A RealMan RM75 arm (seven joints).
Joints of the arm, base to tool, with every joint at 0 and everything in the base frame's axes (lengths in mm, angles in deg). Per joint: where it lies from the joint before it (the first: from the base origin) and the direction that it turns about. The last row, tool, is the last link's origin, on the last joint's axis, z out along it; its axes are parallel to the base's.
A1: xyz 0.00 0.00 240.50 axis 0 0 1
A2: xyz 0.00 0.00 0.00 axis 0 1 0
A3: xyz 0.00 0.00 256.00 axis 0 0 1
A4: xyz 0.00 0.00 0.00 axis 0 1 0
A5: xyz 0.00 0.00 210.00 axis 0 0 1
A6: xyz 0.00 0.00 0.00 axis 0 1 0
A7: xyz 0.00 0.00 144.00 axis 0 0 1
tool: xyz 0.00 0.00 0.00
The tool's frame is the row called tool.
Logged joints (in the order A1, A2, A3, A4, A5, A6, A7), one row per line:
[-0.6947, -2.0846, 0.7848, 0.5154, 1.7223, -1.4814, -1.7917]
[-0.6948, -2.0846, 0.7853, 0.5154, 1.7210, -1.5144, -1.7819]
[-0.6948, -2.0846, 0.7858, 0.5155, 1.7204, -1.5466, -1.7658]
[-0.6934, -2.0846, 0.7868, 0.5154, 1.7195, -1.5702, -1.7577]
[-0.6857, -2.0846, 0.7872, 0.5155, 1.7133, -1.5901, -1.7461]
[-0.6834, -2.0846, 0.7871, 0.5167, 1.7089, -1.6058, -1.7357]
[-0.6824, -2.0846, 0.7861, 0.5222, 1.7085, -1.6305, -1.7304]
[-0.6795, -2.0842, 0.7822, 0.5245, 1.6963, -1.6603, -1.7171]
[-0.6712, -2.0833, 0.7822, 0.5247, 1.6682, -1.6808, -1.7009]
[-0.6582, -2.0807, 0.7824, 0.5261, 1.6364, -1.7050, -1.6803]
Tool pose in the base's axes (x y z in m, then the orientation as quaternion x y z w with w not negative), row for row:
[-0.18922, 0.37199, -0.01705, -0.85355, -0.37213, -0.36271, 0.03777]
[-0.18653, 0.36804, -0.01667, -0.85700, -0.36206, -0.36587, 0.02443]
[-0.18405, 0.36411, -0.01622, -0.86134, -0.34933, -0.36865, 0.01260]
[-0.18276, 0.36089, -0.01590, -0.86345, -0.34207, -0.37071, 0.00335]
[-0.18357, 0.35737, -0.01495, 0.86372, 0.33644, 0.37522, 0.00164]
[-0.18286, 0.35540, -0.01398, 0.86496, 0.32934, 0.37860, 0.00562]
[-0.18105, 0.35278, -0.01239, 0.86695, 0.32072, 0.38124, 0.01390]
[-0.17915, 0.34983, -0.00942, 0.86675, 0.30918, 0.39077, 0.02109]
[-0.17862, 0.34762, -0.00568, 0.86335, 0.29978, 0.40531, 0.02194]
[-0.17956, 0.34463, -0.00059, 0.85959, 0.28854, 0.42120, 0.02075]
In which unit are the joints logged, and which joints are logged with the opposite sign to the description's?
The joints are logged in radians. Opposite sign: A6.
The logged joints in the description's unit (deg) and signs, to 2 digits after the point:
[-39.80, -119.44, 44.97, 29.53, 98.68, 84.88, -102.66]
[-39.81, -119.44, 44.99, 29.53, 98.61, 86.77, -102.10]
[-39.81, -119.44, 45.02, 29.54, 98.57, 88.61, -101.17]
[-39.73, -119.44, 45.08, 29.53, 98.52, 89.97, -100.71]
[-39.29, -119.44, 45.10, 29.54, 98.16, 91.11, -100.04]
[-39.16, -119.44, 45.10, 29.60, 97.91, 92.01, -99.45]
[-39.10, -119.44, 45.04, 29.92, 97.89, 93.42, -99.14]
[-38.93, -119.42, 44.82, 30.05, 97.19, 95.13, -98.38]
[-38.46, -119.36, 44.82, 30.06, 95.58, 96.30, -97.45]
[-37.71, -119.22, 44.83, 30.14, 93.76, 97.69, -96.27]

